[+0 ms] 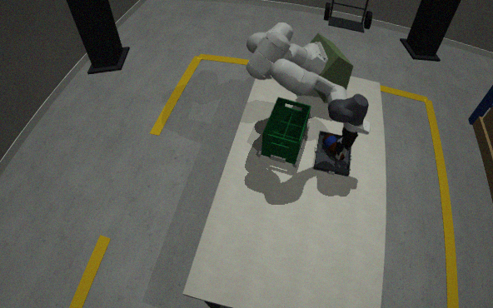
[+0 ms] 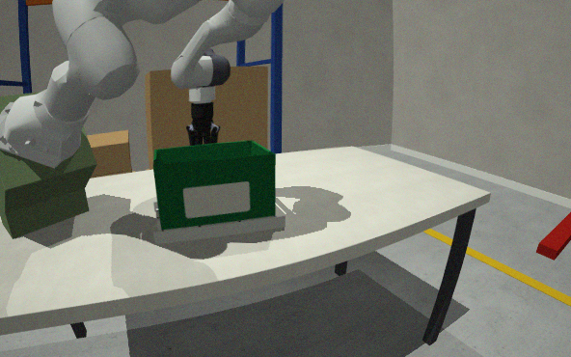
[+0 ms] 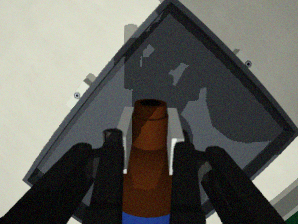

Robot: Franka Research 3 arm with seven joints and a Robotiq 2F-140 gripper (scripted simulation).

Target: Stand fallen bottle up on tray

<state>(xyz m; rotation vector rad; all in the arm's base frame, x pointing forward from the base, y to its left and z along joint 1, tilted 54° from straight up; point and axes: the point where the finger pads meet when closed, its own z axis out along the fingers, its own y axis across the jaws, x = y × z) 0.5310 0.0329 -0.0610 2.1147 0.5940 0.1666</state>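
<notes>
My gripper is now 5 cm past the brown bottle, 2 cm to the left of it and 2 cm above it. Also, from my hand: green crate (28 cm to the right, 15 cm behind, 2 cm above); then dark grey tray (5 cm below, 4 cm behind, 2 cm to the right).
</notes>
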